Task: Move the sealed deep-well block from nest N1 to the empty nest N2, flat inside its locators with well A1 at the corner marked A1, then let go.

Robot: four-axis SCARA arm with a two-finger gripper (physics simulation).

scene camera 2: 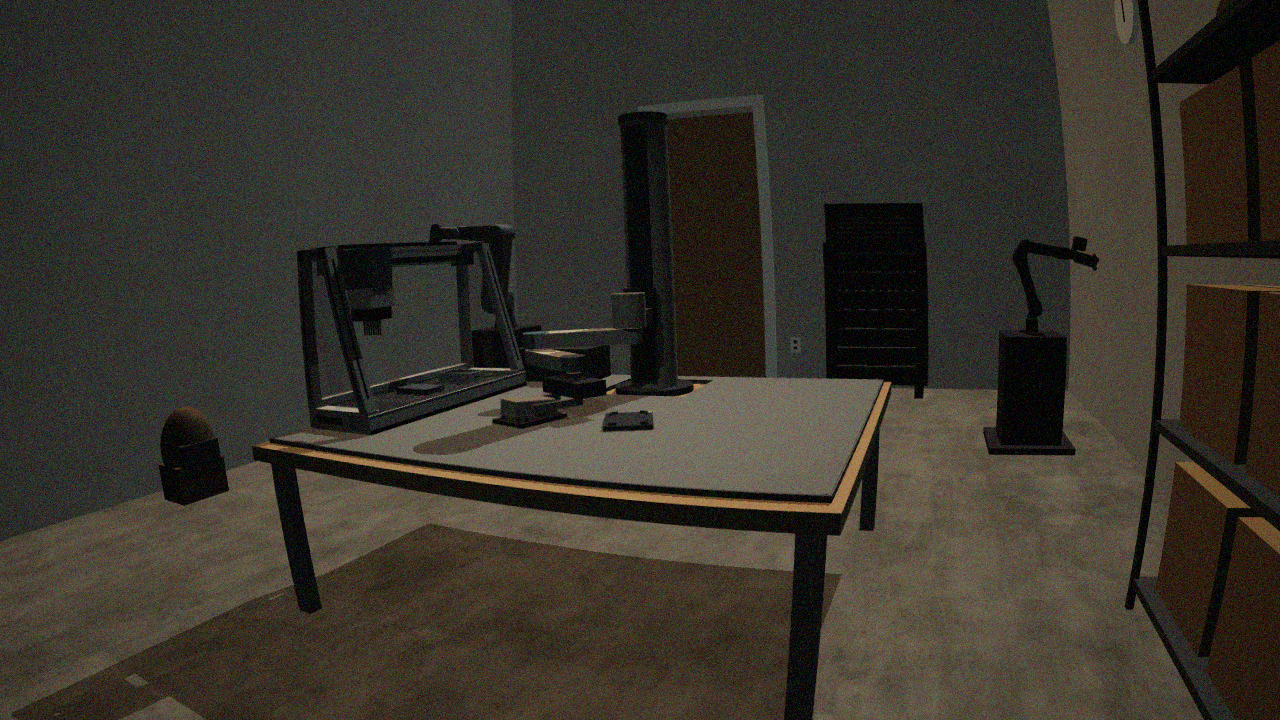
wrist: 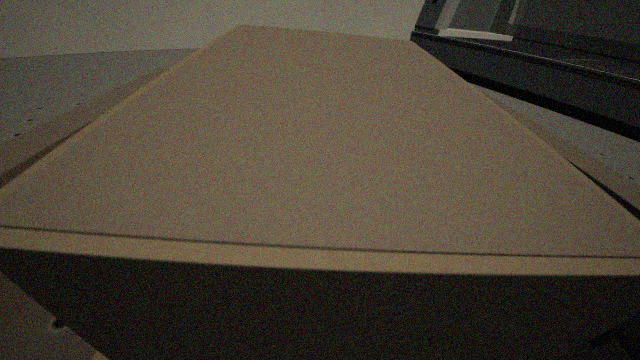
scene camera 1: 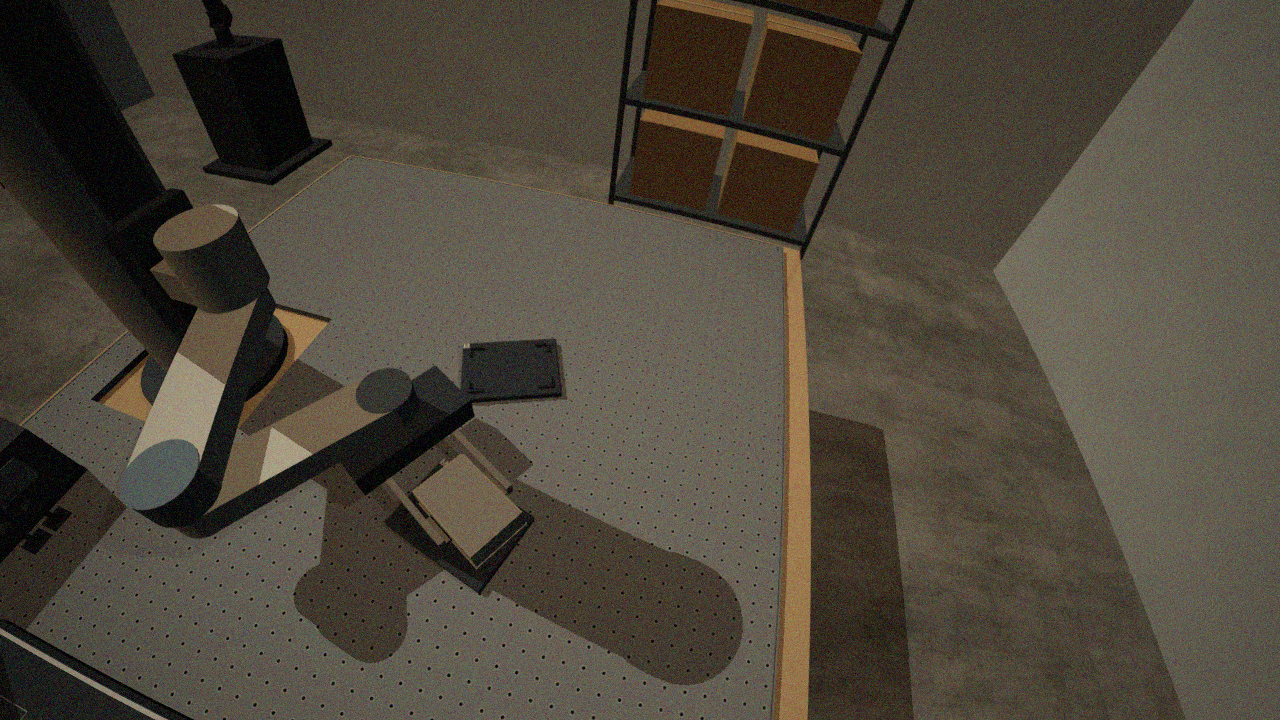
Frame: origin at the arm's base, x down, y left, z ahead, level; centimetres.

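Where they show: gripper, between the fingertips: (scene camera 2: 522,406) (wrist: 324,104) (scene camera 1: 477,517); arm's base, origin of its link: (scene camera 2: 654,390).
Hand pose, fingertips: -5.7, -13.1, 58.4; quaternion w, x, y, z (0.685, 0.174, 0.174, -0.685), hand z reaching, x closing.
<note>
Each offset is from my fingertips to the top centre of the thing, as dx, dy, dz.
The sealed block {-2.2, +0.9, -1.6} (scene camera 1: 469,508) (scene camera 2: 529,408) (wrist: 320,150) has a pale flat top and a darker side. My gripper (scene camera 1: 476,514) is shut on it, with one pale finger along each of two opposite sides. The block is low over a dark nest {+2.2, -0.1, -3.1} (scene camera 1: 483,581) (scene camera 2: 528,421) and looks level and roughly in line with it. I cannot tell whether it touches the nest's floor. The other dark nest {+2.6, +27.0, -6.3} (scene camera 1: 512,368) (scene camera 2: 628,420) is empty, with locators at its corners. The nest labels, the A1 mark and well A1 cannot be made out.
The arm's column (scene camera 2: 646,250) stands at the back of the table. A dark gantry machine (scene camera 2: 308,331) (wrist: 540,70) stands on the table on one side. The arm's forearm passes close to the empty nest in scene camera 1. A shelf rack (scene camera 1: 680,112) stands beyond the table edge.
</note>
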